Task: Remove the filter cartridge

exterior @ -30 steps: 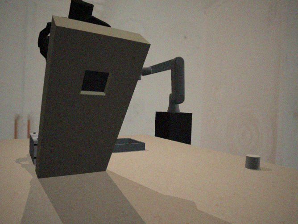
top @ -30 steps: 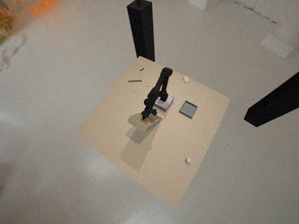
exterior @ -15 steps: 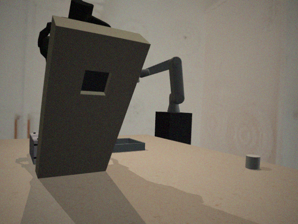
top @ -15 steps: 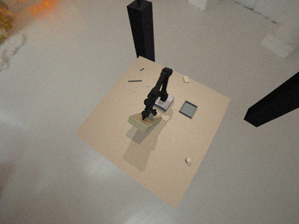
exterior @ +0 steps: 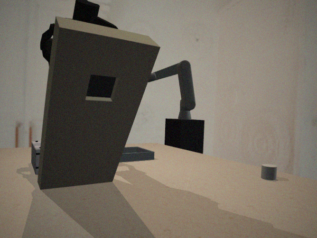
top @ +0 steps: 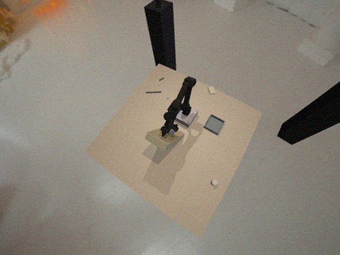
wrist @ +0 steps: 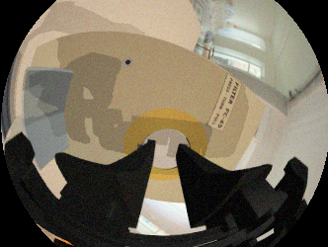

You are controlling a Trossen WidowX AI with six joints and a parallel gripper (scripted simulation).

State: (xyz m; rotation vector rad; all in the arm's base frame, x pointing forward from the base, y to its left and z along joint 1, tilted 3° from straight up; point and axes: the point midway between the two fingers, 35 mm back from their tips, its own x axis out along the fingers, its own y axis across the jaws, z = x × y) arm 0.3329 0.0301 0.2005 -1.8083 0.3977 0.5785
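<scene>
The round filter cartridge is 1 cm below my gripper tip and 1 cm ahead of it. Also, from my gripper tip: tan service panel: 8 cm below, 4 cm behind; then grey tray: 44 cm behind, 26 cm to the left, 25 cm below.
</scene>
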